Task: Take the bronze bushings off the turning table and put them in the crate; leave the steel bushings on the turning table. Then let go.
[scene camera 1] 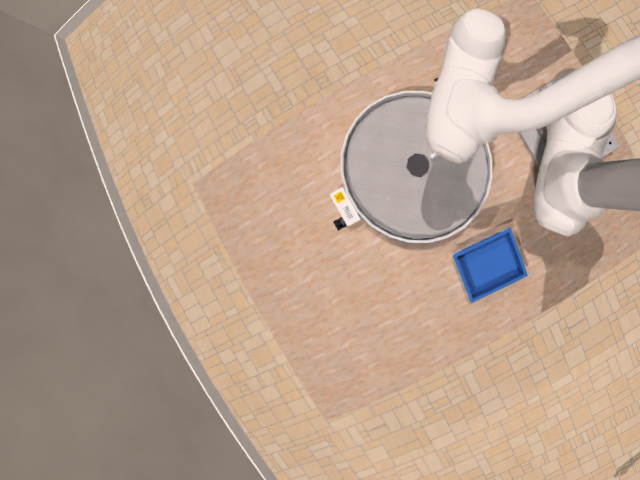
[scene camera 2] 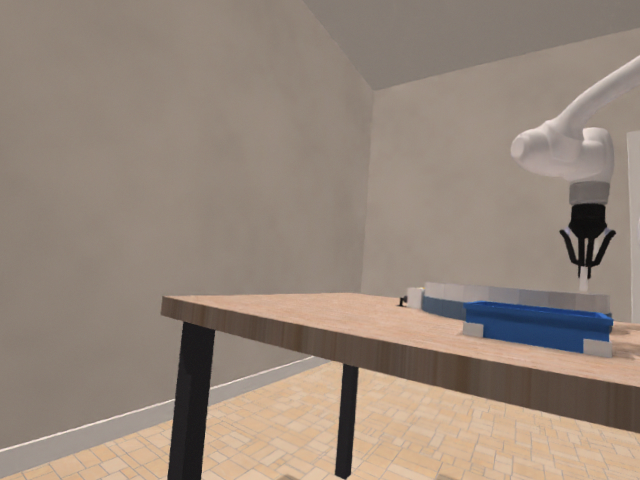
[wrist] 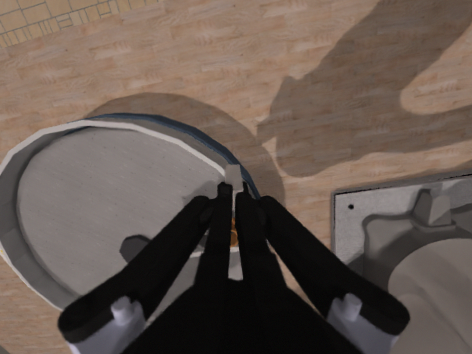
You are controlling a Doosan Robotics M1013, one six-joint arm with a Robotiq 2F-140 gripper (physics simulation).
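The round grey turning table stands on the wooden table. My gripper is shut with nothing between its fingers. It hangs low over the turning table's edge on the side toward the robot base. In the wrist view a sliver of a bronze bushing shows in the slit between the shut fingers, on the turning table below them. The steel bushings are hidden. In the top view the arm covers that part of the turning table. The blue crate stands beside the turning table, with nothing seen in it.
A dark hub marks the turning table's middle. A small white control box sits at its left rim. The robot's grey base plate and white base stand to the right.
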